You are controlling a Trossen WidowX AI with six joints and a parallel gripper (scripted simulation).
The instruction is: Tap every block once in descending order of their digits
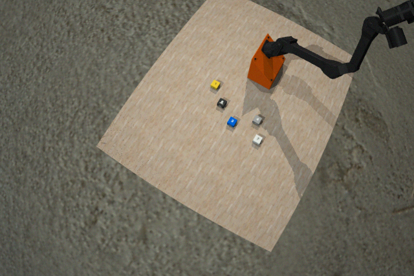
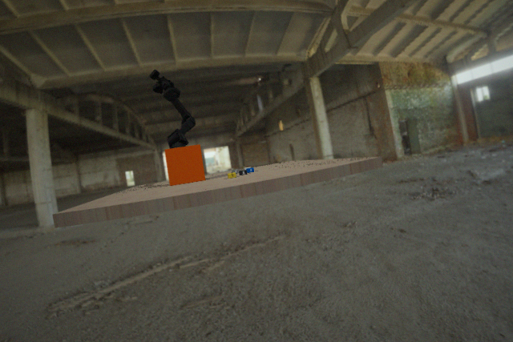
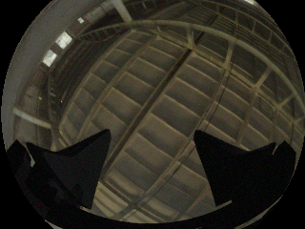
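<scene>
My gripper tip is now 45 cm short of the white block, 36 cm to the left of it and 74 cm above it. From my gripper tip the other things lie so: blue block: 43 cm ahead, 49 cm to the right, 74 cm below; then black block: 37 cm ahead, 57 cm to the right, 74 cm below; then grey block: 37 cm ahead, 39 cm to the right, 74 cm below.
</scene>
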